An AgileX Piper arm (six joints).
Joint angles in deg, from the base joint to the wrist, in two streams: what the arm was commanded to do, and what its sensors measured. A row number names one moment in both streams.
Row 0, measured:
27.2, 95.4, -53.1, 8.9, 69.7, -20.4
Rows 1 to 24, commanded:
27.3, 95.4, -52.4, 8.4, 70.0, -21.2
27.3, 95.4, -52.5, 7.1, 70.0, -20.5
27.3, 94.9, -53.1, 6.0, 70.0, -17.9
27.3, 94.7, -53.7, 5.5, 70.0, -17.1
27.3, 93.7, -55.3, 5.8, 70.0, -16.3
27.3, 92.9, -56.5, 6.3, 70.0, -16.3
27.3, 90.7, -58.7, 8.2, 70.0, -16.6
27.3, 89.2, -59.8, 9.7, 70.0, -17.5
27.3, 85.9, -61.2, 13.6, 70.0, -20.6
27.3, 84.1, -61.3, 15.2, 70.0, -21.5
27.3, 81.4, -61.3, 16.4, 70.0, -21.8
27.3, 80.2, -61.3, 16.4, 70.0, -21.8
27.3, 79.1, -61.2, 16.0, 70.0, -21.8
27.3, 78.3, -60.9, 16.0, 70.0, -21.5
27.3, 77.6, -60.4, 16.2, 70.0, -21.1
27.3, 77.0, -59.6, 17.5, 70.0, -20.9
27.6, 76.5, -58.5, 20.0, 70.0, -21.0
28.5, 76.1, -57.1, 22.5, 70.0, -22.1
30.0, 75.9, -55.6, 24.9, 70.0, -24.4
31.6, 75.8, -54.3, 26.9, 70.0, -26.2
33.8, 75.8, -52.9, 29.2, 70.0, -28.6
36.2, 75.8, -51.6, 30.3, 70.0, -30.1
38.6, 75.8, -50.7, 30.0, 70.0, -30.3
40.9, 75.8, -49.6, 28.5, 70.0, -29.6
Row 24, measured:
33.3, 76.3, -53.5, 26.5, 69.8, -26.5
